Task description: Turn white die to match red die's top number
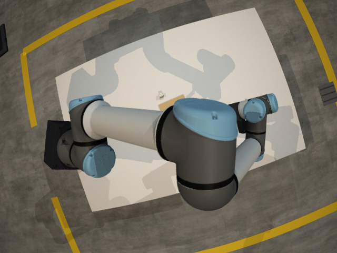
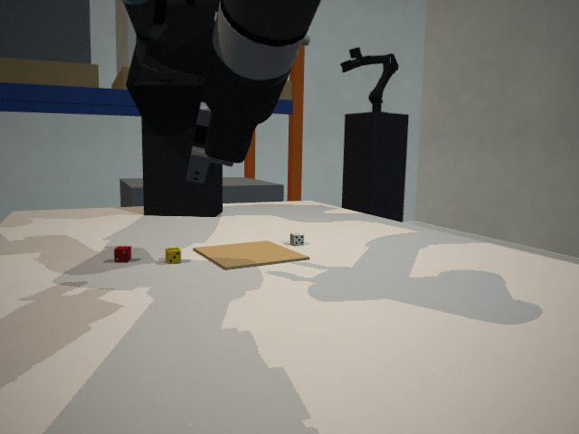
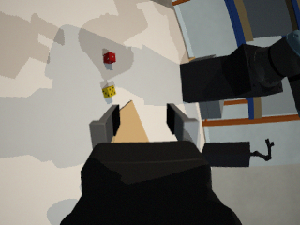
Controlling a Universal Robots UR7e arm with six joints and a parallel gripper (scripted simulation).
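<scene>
Right now the red die is 15 cm behind my hand, 7 cm to the right of it and 15 cm below it. The rest, counted from my hand: yellow die (11 cm behind, 15 cm below); tan mat (11 cm behind, 12 cm to the left, 16 cm below); white die (15 cm behind, 23 cm to the left, 15 cm below).
</scene>
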